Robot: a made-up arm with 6 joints. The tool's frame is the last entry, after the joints.
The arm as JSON. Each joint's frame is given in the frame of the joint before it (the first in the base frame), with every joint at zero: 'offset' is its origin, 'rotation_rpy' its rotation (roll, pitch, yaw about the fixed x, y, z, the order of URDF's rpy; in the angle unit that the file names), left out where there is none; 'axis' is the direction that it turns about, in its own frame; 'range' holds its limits. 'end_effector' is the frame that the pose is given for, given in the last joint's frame.
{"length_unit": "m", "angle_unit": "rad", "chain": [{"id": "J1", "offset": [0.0, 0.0, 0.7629], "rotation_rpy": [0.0, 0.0, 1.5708], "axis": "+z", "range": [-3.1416, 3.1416]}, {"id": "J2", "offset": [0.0, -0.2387, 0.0], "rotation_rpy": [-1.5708, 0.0, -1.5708], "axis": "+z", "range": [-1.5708, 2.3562]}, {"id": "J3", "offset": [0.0, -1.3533, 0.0], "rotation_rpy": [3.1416, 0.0, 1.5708], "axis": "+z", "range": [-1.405, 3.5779]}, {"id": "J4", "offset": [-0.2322, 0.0, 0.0], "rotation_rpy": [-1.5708, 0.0, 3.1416], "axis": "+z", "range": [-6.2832, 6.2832]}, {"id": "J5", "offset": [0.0, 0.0, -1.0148], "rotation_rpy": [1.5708, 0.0, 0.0], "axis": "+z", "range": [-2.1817, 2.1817]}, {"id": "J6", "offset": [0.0, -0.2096, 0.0], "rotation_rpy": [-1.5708, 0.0, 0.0], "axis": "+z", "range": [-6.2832, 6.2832]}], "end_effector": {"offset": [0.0, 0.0, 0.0], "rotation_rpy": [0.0, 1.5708, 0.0]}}
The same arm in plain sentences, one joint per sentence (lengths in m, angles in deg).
The arm has six revolute joints in a row. What follows holds with every joint at zero, and every direction is one of the base frame's. Joint 1 sits 0.7629 m along +z from the base frame's origin and rotates about +z, from -180.00 to 180.00 deg. Joint 2 sits 0.2387 m along +x from joint 1 and rotates about +y, from -90.00 to 135.00 deg. Joint 3 sits 1.3533 m along +z from joint 2 and rotates about -y, from -80.50 to 205.00 deg. Joint 4 sits 0.2322 m along +z from joint 3 and rotates about -x, from -360.00 to 360.00 deg. Joint 5 sits 1.0148 m along +x from joint 4 and rotates about -y, from -125.00 to 125.00 deg. Joint 6 sits 0.2096 m along +x from joint 5 and rotates about -x, from -360.00 to 360.00 deg. The tool frame, which is the frame that the pose is given for, sits at the same point as joint 6; its axes are the base frame's turned by roll 0.00, pitch 0.00 and yaw 0.00 deg (as in URDF: about the fixed x, then y, then z).
